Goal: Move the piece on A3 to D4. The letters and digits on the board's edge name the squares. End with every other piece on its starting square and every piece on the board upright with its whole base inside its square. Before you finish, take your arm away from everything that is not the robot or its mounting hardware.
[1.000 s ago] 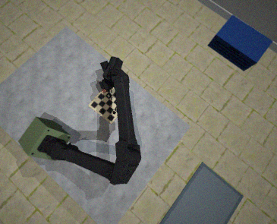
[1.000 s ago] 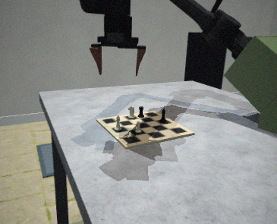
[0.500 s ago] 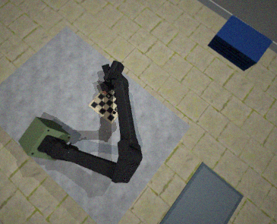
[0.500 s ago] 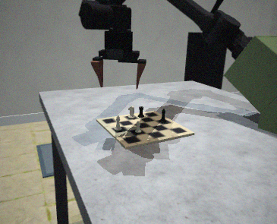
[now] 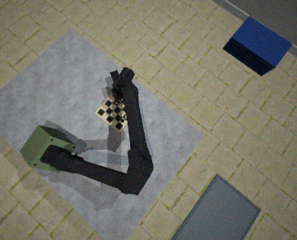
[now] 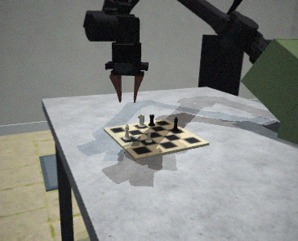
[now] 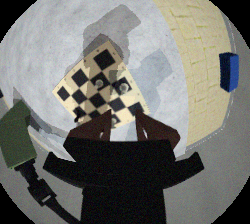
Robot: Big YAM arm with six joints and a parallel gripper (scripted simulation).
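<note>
The white pawn lies 4 cm behind my hand, 5 cm to the left of it and 10 cm below it. Round my hand: chessboard (8 cm behind, 2 cm to the left, 11 cm below).
</note>
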